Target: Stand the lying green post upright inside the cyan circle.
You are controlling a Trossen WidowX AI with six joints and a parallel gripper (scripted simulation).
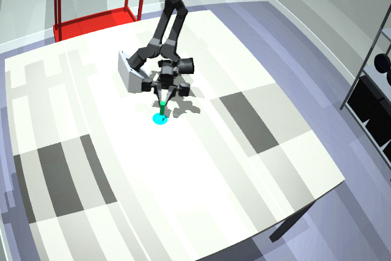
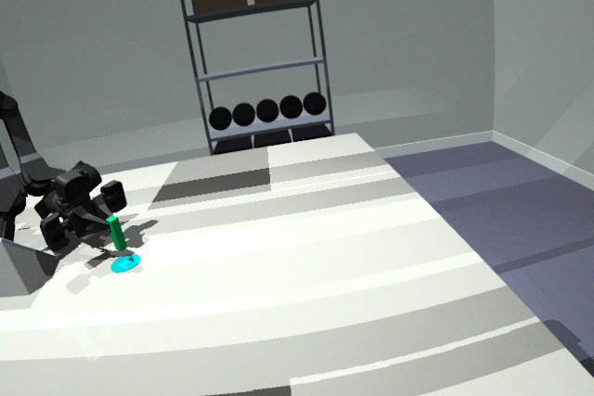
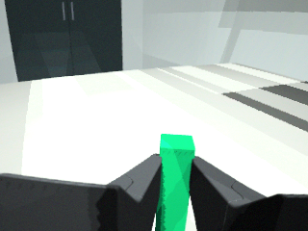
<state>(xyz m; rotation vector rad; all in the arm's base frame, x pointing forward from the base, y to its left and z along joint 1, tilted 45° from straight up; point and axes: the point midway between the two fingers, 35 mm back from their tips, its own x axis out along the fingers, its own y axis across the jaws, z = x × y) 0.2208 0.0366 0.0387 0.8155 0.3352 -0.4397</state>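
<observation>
The cyan circle lies 90 mm below my gripper tip and 10 mm behind it. The rest, counted from my gripper tip: green post: 20 mm below.
</observation>
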